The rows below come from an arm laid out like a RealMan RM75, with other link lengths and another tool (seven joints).
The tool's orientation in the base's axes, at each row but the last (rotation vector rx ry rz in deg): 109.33, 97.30, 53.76; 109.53, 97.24, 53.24; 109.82, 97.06, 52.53; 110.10, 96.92, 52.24
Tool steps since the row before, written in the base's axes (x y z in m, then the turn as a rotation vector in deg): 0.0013, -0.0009, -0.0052, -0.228, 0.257, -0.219; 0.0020, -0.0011, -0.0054, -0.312, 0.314, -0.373; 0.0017, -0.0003, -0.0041, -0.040, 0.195, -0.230; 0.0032, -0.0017, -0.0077, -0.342, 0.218, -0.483
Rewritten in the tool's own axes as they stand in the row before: -0.0019, -0.0026, 0.0044, 0.199, -0.355, 0.019; -0.0021, -0.0022, 0.0050, 0.221, -0.530, 0.072; -0.0010, -0.0016, 0.0040, 0.144, -0.220, 0.153; -0.0030, -0.0028, 0.0074, 0.103, -0.611, 0.117
